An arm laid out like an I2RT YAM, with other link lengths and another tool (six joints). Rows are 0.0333 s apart.
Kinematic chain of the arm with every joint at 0, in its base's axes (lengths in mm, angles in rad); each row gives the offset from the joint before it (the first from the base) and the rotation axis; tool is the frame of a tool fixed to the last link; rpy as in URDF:
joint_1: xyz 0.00 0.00 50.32 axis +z
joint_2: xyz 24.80 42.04 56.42 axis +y
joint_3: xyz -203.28 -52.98 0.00 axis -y
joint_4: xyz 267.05 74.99 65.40 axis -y
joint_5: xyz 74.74 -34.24 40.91 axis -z
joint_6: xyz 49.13 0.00 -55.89 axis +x
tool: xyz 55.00 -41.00 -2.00 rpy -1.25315 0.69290 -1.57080
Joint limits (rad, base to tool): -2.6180..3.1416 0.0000..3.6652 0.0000..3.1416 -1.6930..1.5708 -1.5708..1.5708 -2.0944..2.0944
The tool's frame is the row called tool.
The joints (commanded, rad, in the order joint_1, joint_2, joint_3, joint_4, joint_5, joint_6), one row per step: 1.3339, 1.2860, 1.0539, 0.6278, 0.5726, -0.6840; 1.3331, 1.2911, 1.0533, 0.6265, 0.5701, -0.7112; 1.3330, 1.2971, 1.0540, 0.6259, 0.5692, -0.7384; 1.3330, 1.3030, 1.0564, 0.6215, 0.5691, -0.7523; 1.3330, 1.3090, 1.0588, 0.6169, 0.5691, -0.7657; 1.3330, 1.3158, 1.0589, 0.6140, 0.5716, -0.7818; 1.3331, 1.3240, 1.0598, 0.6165, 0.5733, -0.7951; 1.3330, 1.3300, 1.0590, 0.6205, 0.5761, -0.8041; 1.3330, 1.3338, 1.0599, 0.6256, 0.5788, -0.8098; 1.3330, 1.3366, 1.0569, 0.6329, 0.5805, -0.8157; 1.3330, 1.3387, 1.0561, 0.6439, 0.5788, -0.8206; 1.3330, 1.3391, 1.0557, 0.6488, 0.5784, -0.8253; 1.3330, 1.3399, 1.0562, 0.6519, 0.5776, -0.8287
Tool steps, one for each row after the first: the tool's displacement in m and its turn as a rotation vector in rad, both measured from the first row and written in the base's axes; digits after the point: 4 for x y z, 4 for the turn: -0.0001, 0.0017, -0.0011, -0.0263, -0.0164, -0.0072; -0.0003, 0.0034, -0.0021, -0.0514, -0.0325, -0.0151; -0.0002, 0.0051, -0.0033, -0.0689, -0.0395, -0.0193; -0.0001, 0.0069, -0.0045, -0.0864, -0.0461, -0.0232; 0.0002, 0.0086, -0.0068, -0.1070, -0.0532, -0.0302; 0.0004, 0.0104, -0.0087, -0.1211, -0.0599, -0.0356; 0.0007, 0.0115, -0.0104, -0.1301, -0.0639, -0.0409; 0.0008, 0.0119, -0.0106, -0.1319, -0.0669, -0.0452; 0.0009, 0.0122, -0.0117, -0.1345, -0.0702, -0.0486; 0.0006, 0.0123, -0.0111, -0.1302, -0.0757, -0.0490; 0.0005, 0.0121, -0.0106, -0.1295, -0.0797, -0.0503; 0.0003, 0.0122, -0.0102, -0.1293, -0.0828, -0.0508
